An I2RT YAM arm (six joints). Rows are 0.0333 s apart.
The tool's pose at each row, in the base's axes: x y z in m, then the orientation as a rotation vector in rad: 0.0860 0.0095 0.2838 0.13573 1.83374 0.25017; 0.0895 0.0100 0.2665 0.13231 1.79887 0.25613; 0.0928 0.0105 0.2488 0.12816 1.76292 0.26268; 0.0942 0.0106 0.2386 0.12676 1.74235 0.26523; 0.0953 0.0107 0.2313 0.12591 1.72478 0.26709; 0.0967 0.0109 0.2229 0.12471 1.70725 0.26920; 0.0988 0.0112 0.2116 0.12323 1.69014 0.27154; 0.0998 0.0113 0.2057 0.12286 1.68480 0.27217; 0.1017 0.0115 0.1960 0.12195 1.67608 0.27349; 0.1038 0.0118 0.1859 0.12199 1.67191 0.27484
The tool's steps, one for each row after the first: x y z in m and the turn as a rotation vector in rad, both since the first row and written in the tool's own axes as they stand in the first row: 0.0153 -0.0038 0.0079 -0.01032 -0.03358 0.00033; 0.0311 -0.0077 0.0157 -0.02165 -0.06808 0.00052; 0.0403 -0.0101 0.0196 -0.02685 -0.08801 0.00069; 0.0468 -0.0118 0.0226 -0.03090 -0.10508 0.00093; 0.0544 -0.0137 0.0261 -0.03532 -0.12207 0.00106; 0.0644 -0.0162 0.0311 -0.04000 -0.13858 0.00115; 0.0697 -0.0176 0.0336 -0.04135 -0.14376 0.00119; 0.0783 -0.0198 0.0379 -0.04392 -0.15214 0.00119; 0.0872 -0.0220 0.0426 -0.04540 -0.15609 0.00192
